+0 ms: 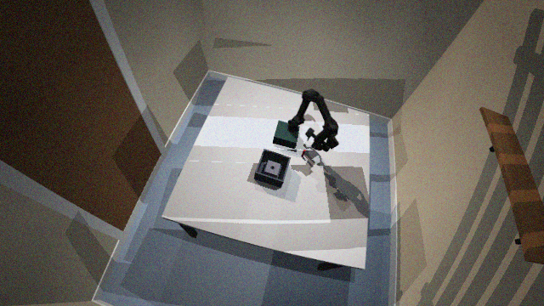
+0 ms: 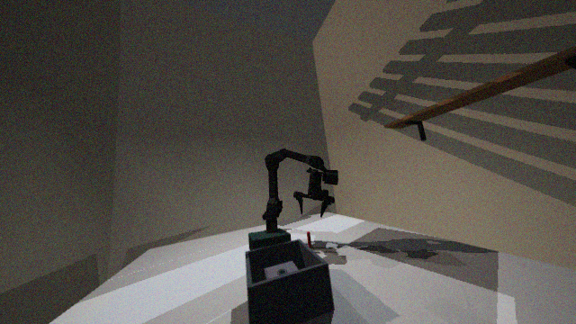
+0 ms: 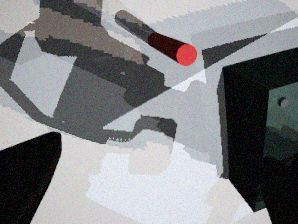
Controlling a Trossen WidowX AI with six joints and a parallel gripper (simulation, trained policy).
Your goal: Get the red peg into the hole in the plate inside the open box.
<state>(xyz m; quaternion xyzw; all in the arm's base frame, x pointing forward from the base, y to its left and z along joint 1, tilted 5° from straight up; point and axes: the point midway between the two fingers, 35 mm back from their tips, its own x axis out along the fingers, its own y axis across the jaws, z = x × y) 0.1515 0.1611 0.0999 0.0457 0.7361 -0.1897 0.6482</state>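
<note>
Now: the red peg 2 cm ahead of my gripper tip, 4 cm to the right of it and 10 cm below it. From my gripper tip the other things lie so: dark box (21 cm ahead, 22 cm to the right, 11 cm below); then grey plate (21 cm ahead, 22 cm to the right, 9 cm below).
</note>
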